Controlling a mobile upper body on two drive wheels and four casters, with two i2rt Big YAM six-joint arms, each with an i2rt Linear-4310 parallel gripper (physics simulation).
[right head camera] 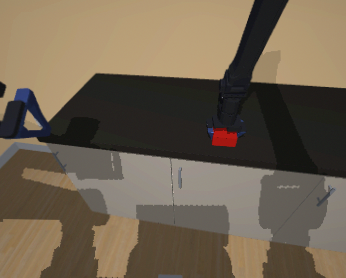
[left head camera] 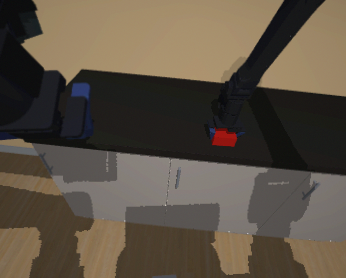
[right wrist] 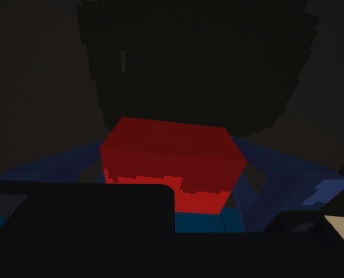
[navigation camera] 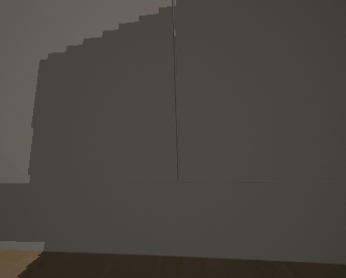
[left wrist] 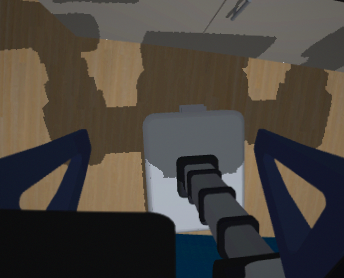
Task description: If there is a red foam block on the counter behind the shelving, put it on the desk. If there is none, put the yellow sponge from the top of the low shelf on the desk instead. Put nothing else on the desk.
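Places are measured from the left arm's base along level axes (x ahead, y left, z up), in centimetres.
Where they show: left gripper, fingertip midpoint: [right head camera: 23, 133] [left head camera: 59, 132] [left wrist: 172, 138]; right gripper, fingertip midpoint: [right head camera: 222, 138] [right wrist: 172, 139].
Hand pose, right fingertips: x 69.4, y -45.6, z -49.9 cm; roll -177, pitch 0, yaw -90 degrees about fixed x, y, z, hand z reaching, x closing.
Observation:
After its pixels a point has its place.
A red foam block [left head camera: 224, 140] {x 65.2, y -44.9, z -46.9 cm} [right head camera: 224, 140] {x 65.2, y -45.1, z -46.9 cm} [right wrist: 172, 132] {x 71.1, y -45.6, z -48.2 cm} is on the dark counter [left head camera: 145, 110] {x 88.8, y -13.2, z -50.0 cm} [right head camera: 145, 105] {x 93.5, y -10.7, z -50.0 cm} near its front edge. My right gripper [left head camera: 226, 132] [right head camera: 226, 131] [right wrist: 172, 139] {x 69.4, y -45.6, z -50.0 cm} is open, its blue fingers on either side of the block; whether either touches it is unclear. My left gripper [left head camera: 80, 110] [right head camera: 30, 117] [left wrist: 172, 138] {x 33.5, y -2.8, z -13.8 cm} is open and empty, held up at the left of the head views, away from the block. The desk, the low shelf and the yellow sponge do not show.
Pale cabinet doors [left head camera: 145, 185] {x 66.5, y -12.9, z -79.7 cm} [right head camera: 150, 185] {x 66.5, y -12.8, z -80.4 cm} [navigation camera: 100, 125] {x 66.7, y -11.5, z -116.2 cm} with metal handles form the counter's front, close before the base. A tan wall [left head camera: 150, 35] {x 125.9, y -15.5, z -27.6 cm} [right head camera: 150, 35] {x 126.4, y -12.0, z -27.0 cm} stands behind the counter. The robot's light base [left wrist: 172, 200] {x -12.4, y -9.2, z -115.0 cm} stands on the wooden floor [left wrist: 120, 75] {x 55.1, y 15.7, z -140.9 cm}.

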